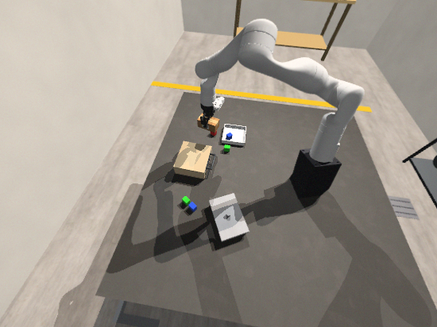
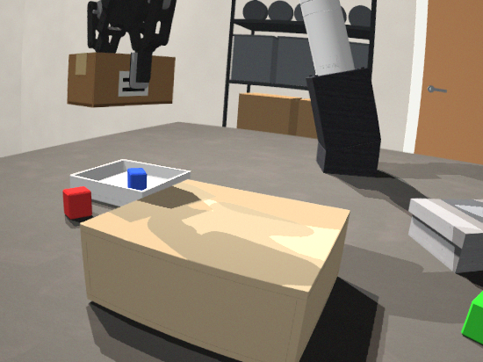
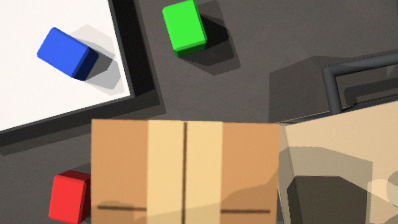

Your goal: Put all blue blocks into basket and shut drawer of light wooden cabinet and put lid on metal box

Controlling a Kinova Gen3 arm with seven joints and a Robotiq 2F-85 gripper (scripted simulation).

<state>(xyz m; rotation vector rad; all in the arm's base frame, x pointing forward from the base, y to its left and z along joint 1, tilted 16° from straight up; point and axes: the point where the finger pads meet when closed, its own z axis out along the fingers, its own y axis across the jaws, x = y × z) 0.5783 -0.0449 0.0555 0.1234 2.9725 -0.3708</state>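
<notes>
Right now the brown box is right at my hand. Round my hand: red block 17 cm below, 9 cm to the right; then light wooden cabinet 17 cm to the left, 15 cm below, 2 cm ahead; then drawer 16 cm to the left, 15 cm below, 1 cm ahead.
</notes>
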